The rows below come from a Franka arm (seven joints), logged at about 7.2 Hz.
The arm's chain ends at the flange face. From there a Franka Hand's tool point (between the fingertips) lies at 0.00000 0.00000 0.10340 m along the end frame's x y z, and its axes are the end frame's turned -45 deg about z.
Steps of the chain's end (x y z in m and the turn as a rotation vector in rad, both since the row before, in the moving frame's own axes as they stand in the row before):
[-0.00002 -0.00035 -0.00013 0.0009 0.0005 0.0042]
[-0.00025 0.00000 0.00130 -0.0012 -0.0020 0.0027]
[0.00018 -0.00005 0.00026 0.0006 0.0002 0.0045]
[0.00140 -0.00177 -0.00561 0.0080 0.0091 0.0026]
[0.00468 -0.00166 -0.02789 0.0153 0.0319 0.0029]
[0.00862 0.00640 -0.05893 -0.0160 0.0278 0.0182]
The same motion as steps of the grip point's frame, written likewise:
[0.00034 -0.00029 -0.00013 0.0003 0.0010 0.0042]
[-0.00041 -0.00024 0.00130 0.0006 -0.0023 0.0027]
[0.00022 0.00006 0.00026 0.0003 0.0006 0.0045]
[0.00349 -0.00018 -0.00562 -0.0008 0.0121 0.0026]
[0.00793 0.00335 -0.02795 -0.0117 0.0334 0.0029]
[0.00240 0.01383 -0.05898 -0.0310 0.0083 0.0182]

